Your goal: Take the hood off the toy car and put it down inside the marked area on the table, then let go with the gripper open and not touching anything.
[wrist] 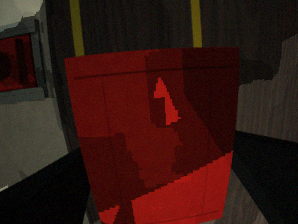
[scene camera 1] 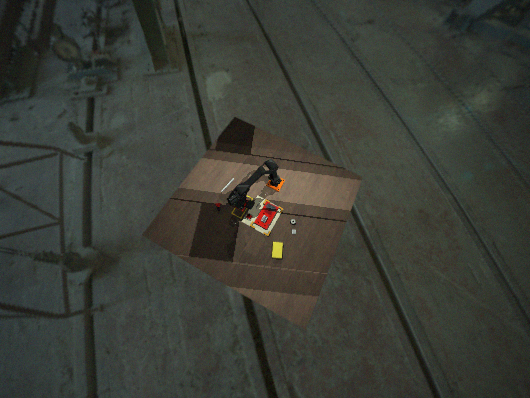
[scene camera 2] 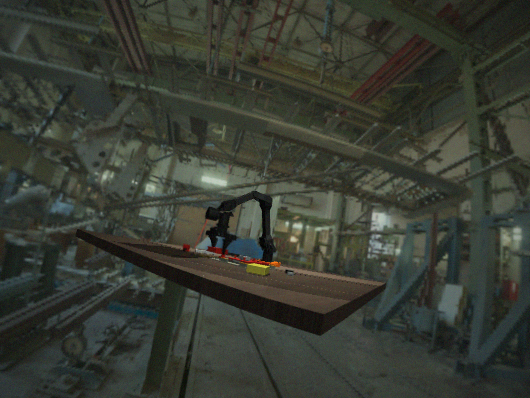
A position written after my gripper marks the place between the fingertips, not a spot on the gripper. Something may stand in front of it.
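Note:
There is a red hood (wrist: 157, 128) here, and it is my gripper (wrist: 157, 145) that carries it.

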